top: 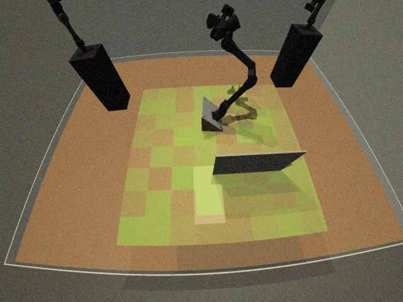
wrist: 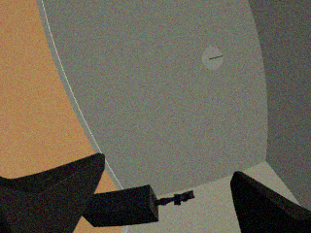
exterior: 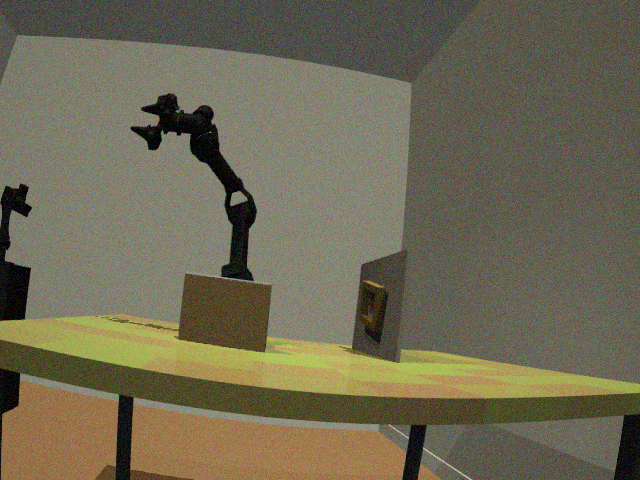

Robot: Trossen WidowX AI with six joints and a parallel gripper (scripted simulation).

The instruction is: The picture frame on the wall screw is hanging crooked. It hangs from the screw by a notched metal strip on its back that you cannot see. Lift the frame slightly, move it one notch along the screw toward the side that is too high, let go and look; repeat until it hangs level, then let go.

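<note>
Right now my gripper tip is 79 cm short of the picture frame, 11 cm to the right of it and 43 cm above it. The rest, counted from my gripper tip: grey wall panel: 80 cm ahead, 13 cm to the left, 43 cm below.
</note>
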